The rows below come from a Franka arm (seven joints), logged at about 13 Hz.
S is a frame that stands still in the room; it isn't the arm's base.
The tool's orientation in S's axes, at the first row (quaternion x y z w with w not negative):
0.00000, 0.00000, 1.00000, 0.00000
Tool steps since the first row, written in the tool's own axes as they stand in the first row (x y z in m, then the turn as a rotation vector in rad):
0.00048, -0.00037, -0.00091, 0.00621, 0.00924, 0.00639
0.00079, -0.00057, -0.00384, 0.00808, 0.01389, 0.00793
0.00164, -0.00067, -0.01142, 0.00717, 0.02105, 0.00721
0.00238, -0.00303, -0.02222, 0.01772, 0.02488, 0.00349
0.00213, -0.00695, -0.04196, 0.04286, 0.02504, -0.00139
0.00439, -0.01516, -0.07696, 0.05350, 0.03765, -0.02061
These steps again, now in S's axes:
-0.00048, 0.00037, -0.00091, -0.00621, -0.00924, 0.00639
-0.00079, 0.00057, -0.00384, -0.00808, -0.01389, 0.00793
-0.00164, 0.00067, -0.01142, -0.00717, -0.02105, 0.00721
-0.00238, 0.00303, -0.02222, -0.01772, -0.02488, 0.00349
-0.00213, 0.00695, -0.04196, -0.04286, -0.02504, -0.00139
-0.00439, 0.01516, -0.07696, -0.05350, -0.03765, -0.02061

